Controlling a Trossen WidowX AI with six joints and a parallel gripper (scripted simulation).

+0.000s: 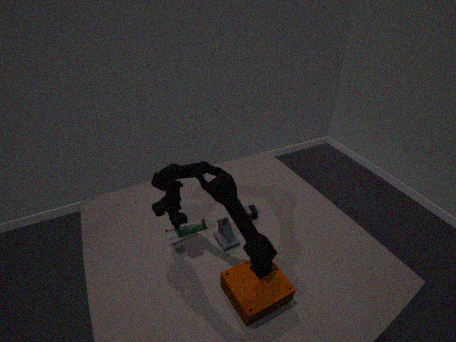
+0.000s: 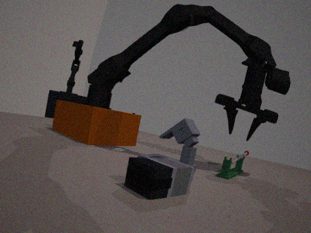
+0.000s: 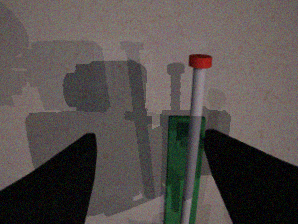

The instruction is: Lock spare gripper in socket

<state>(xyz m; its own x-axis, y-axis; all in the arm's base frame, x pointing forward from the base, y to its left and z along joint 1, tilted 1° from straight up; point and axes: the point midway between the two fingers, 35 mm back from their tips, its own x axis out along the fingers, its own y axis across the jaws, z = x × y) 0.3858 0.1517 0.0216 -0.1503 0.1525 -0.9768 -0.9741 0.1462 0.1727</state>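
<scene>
The green cradle lies 10 mm ahead of my gripper tip, 90 mm to the right of it and 70 mm below it. Round my gripper tip: grey mount: 110 mm behind, 190 mm to the right, 40 mm below; spare gripper: 60 mm behind, 350 mm to the right, 70 mm below.
</scene>
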